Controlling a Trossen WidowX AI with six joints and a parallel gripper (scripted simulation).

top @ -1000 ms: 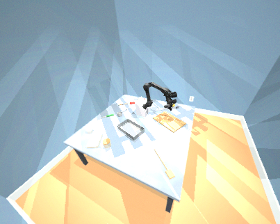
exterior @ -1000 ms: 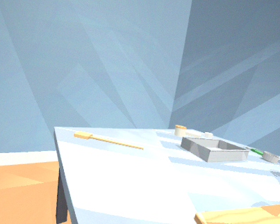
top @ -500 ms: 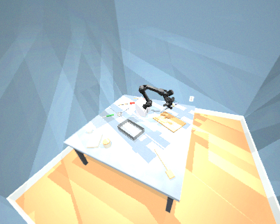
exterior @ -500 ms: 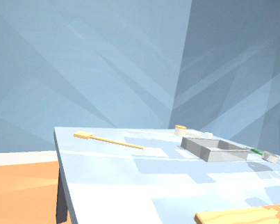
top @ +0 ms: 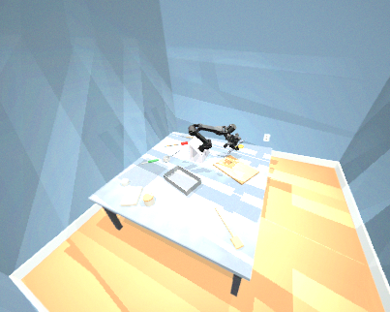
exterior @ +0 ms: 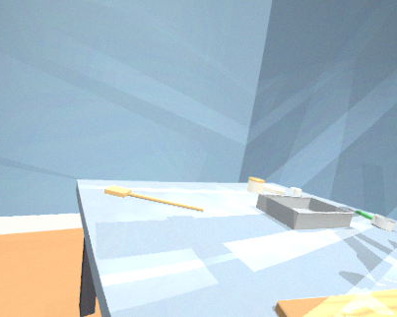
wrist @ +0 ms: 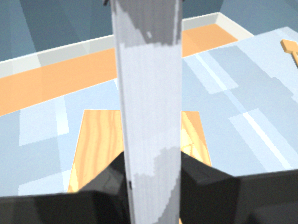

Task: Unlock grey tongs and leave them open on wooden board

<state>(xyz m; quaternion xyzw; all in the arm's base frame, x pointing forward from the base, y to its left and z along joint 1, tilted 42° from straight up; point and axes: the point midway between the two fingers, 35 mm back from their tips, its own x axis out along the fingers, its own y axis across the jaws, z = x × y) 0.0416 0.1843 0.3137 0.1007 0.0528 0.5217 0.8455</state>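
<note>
Right now my gripper tip is 1 cm to the left of the wooden board and 20 cm above it. The rest, counted from my gripper tip: grey roasting tin 31 cm ahead, 42 cm to the right, 18 cm below; then flat pale board 60 cm ahead, 73 cm to the right, 19 cm below; then round tub 60 cm ahead, 56 cm to the right, 17 cm below.
</note>
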